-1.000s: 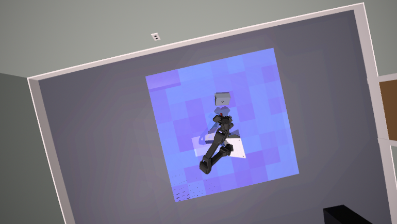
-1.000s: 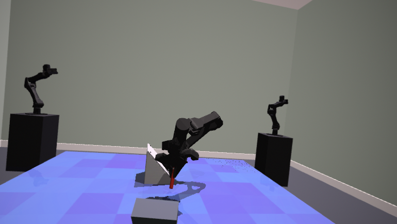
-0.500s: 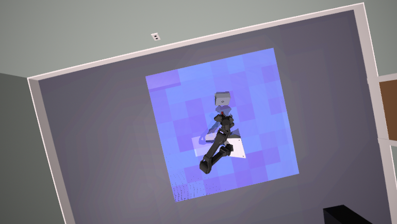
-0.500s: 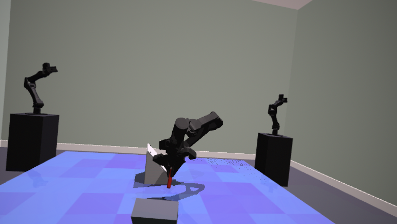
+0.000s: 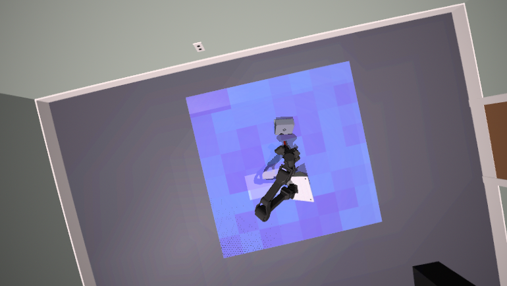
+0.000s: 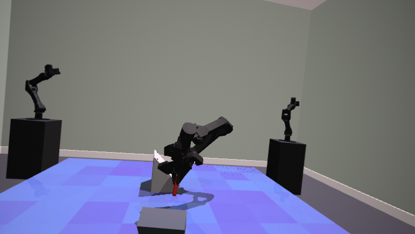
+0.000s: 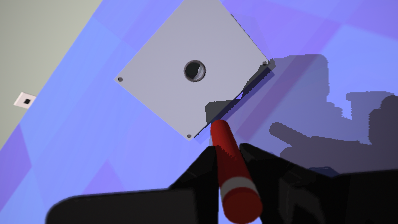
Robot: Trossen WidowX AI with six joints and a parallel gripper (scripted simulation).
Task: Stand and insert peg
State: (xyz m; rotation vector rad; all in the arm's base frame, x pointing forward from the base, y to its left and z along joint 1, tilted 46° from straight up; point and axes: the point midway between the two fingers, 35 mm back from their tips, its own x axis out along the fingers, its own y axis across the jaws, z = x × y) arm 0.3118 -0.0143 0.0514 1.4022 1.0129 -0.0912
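Now: the grey sloped panel 130 mm ahead of my gripper tip, 30 mm to the right of it and 80 mm below it. Also, from my gripper tip: red peg 10 mm behind, 10 mm above.
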